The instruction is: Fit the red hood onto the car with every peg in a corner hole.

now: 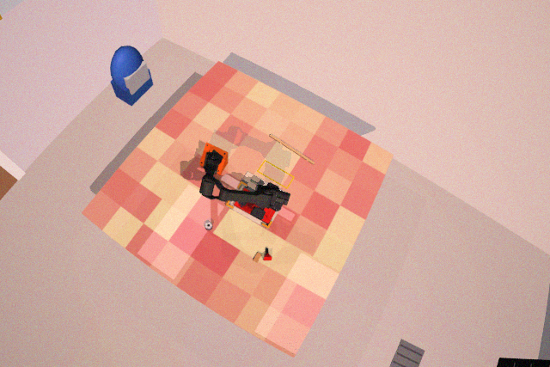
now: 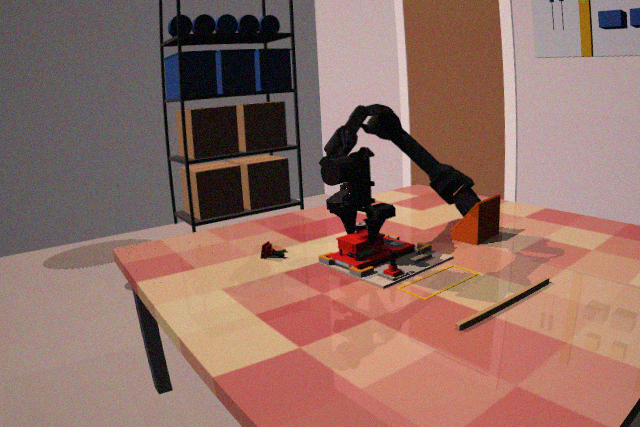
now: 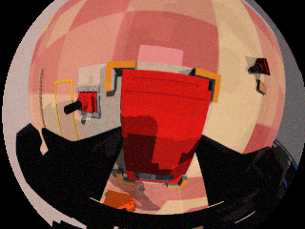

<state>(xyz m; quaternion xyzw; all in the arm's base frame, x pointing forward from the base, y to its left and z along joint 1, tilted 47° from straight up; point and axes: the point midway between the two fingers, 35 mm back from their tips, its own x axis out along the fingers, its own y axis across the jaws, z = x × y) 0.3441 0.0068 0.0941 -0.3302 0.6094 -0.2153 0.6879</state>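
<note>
Right now my gripper tip is 30 mm above the grey engine block. From my gripper tip the other things lie so: long thin bar 400 mm to the left, 70 mm behind, 50 mm below; grey wheel 240 mm to the right, 170 mm behind, 50 mm below; red hood right at my gripper tip.
</note>
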